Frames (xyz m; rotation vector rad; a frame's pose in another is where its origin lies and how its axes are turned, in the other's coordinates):
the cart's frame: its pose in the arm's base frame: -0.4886 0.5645 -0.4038 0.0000 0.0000 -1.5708
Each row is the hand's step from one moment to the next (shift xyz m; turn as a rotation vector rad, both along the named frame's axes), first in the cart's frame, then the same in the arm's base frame.
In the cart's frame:
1: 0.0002 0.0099 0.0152 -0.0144 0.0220 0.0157
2: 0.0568 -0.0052 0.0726 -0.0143 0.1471 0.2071
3: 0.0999 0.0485 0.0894 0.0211 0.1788 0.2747
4: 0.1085 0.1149 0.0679 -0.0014 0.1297 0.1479
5: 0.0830 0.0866 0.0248 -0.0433 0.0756 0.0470
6: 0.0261 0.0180 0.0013 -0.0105 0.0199 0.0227
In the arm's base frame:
1: 0.0099 -0.0002 0.0152 0.0220 0.0144 0.0157
2: -0.0052 -0.0568 0.0726 0.1471 0.0143 0.2071
3: 0.0485 -0.0999 0.0894 0.1788 -0.0211 0.2747
4: 0.1149 -0.1085 0.0679 0.1297 0.0014 0.1479
5: 0.0866 -0.0830 0.0248 0.0756 0.0433 0.0470
6: 0.0180 -0.0261 0.0013 0.0199 0.0105 0.0227

